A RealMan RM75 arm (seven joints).
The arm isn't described. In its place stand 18 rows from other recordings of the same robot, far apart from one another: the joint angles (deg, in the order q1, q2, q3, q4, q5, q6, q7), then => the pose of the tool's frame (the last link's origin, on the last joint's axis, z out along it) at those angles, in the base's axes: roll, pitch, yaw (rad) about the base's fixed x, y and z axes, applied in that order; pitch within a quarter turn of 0, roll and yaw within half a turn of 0; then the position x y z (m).
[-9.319, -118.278, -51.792, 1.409, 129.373, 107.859, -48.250] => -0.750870 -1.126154 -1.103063 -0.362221 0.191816 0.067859
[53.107, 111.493, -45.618, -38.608, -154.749, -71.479, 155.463] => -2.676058 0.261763 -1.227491 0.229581 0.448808 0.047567
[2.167, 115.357, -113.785, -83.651, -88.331, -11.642, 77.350] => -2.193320 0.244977 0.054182 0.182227 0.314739 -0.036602
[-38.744, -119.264, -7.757, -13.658, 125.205, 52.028, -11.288] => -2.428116 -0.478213 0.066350 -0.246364 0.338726 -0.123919
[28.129, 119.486, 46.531, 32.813, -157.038, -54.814, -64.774] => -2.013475 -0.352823 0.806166 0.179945 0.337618 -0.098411
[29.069, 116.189, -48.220, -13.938, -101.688, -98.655, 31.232] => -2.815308 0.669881 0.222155 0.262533 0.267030 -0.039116
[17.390, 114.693, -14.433, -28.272, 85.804, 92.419, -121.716] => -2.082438 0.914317 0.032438 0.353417 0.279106 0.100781
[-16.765, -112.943, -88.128, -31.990, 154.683, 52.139, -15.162] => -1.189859 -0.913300 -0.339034 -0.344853 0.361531 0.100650
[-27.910, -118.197, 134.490, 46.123, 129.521, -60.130, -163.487] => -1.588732 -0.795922 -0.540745 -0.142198 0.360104 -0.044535
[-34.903, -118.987, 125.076, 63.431, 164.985, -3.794, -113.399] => -2.349473 0.426986 -0.878855 -0.067976 0.368929 -0.115549
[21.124, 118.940, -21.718, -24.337, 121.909, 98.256, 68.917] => 0.873844 -1.196051 -1.833996 0.305683 0.296759 0.128228
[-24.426, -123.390, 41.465, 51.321, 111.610, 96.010, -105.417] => 3.030133 -0.588008 0.820482 -0.245210 0.307640 0.010889
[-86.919, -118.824, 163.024, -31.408, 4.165, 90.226, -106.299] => 3.109601 -0.184528 0.491283 -0.029655 0.437826 -0.019116
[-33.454, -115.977, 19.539, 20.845, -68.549, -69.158, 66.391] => 2.835167 -0.857608 1.643535 -0.315389 0.368695 0.015893
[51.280, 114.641, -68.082, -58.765, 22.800, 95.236, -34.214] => -2.620125 -0.327754 -0.869882 0.175720 0.400317 0.031072
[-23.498, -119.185, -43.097, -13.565, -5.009, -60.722, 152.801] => -2.600263 -0.617767 0.245826 -0.287636 0.273410 -0.115881
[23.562, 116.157, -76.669, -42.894, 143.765, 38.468, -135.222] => -1.900174 0.748070 0.035959 0.258364 0.415383 0.055266
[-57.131, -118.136, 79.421, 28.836, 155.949, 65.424, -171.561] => -2.452885 0.111617 1.216675 -0.221828 0.407382 -0.061059
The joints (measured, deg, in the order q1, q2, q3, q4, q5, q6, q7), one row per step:
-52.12, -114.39, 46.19, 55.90, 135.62, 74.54, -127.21
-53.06, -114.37, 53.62, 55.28, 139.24, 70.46, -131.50
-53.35, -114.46, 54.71, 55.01, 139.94, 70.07, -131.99
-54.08, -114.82, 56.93, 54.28, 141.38, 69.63, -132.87
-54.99, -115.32, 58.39, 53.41, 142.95, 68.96, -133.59
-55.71, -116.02, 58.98, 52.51, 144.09, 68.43, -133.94
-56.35, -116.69, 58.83, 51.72, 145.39, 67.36, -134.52
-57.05, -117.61, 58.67, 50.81, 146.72, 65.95, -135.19
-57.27, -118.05, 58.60, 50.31, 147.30, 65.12, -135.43
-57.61, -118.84, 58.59, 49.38, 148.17, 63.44, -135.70
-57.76, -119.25, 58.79, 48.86, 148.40, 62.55, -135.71
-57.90, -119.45, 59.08, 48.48, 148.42, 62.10, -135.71
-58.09, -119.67, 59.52, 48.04, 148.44, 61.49, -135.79
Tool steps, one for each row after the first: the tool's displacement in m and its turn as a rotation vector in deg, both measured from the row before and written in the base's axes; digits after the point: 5 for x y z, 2 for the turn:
0.00610, 0.00544, -0.01681, -0.14, 6.34, 0.73
0.00121, 0.00026, -0.00389, -0.35, 1.11, -0.04
0.00300, -0.00066, -0.01012, -1.27, 2.29, -0.19
0.00325, 0.00024, -0.00897, -0.77, 1.88, -0.17
0.00217, -0.00057, -0.00859, -0.72, 0.93, 0.02
0.00128, 0.00124, -0.00540, 0.33, 0.40, 0.37
0.00206, 0.00101, -0.00739, 0.38, 0.22, 0.35
0.00006, 0.00040, -0.00363, 0.26, 0.08, 0.20
0.00017, 0.00068, -0.00683, 0.50, 0.14, 0.15
0.00042, -0.00004, -0.00427, 0.10, 0.08, -0.10
0.00065, -0.00026, -0.00297, -0.12, 0.10, -0.13
0.00110, -0.00014, -0.00348, -0.08, 0.15, -0.19

